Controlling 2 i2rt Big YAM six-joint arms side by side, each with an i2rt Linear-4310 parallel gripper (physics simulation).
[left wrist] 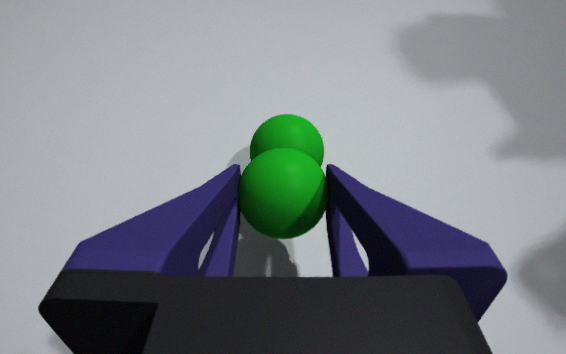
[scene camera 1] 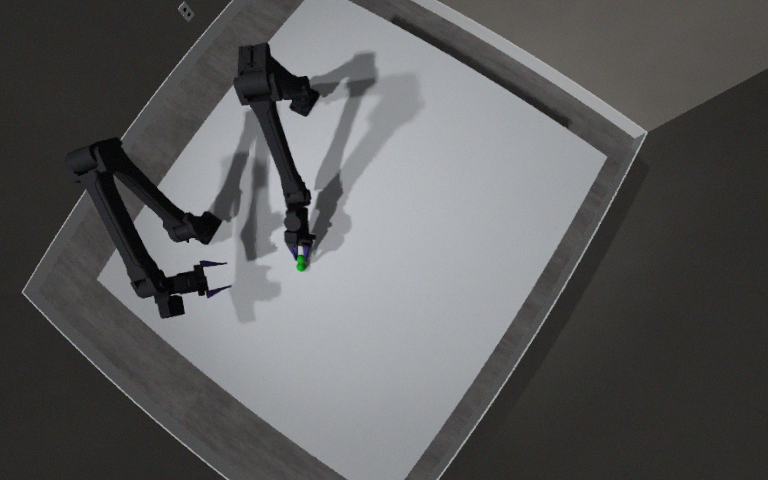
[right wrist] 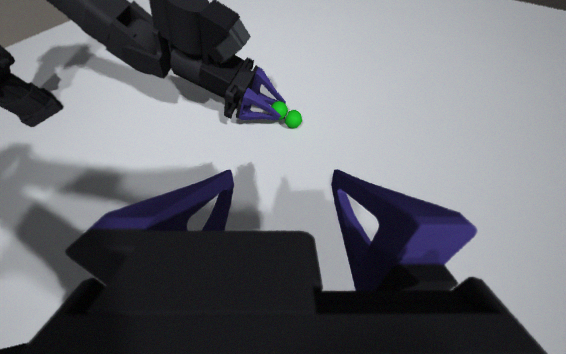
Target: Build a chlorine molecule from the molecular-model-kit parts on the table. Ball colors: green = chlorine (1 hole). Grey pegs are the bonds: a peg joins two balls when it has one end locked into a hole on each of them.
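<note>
My left gripper [scene camera 1: 300, 258] [left wrist: 283, 177] [right wrist: 282, 111] is shut on a green chlorine ball [left wrist: 283, 193] [right wrist: 279, 109], with one fingertip on each side. A second green ball [scene camera 1: 300, 266] [left wrist: 286, 131] [right wrist: 293, 119] is beyond the fingertips, in line with the held one and very close to it. In the left wrist view the held ball partly covers it. The grey peg cannot be made out clearly; the joint between the balls is hidden or too small to tell. My right gripper [scene camera 1: 228, 275] [right wrist: 282, 176] is open and empty, at the left in the scene view, apart from both balls.
The white table top [scene camera 1: 453, 226] has a raised grey border [scene camera 1: 509, 333]. The left arm [scene camera 1: 277, 147] reaches down from the upper left of the scene view. The right arm [scene camera 1: 116, 226] is at the far left. Shadows of both arms lie across the table.
</note>
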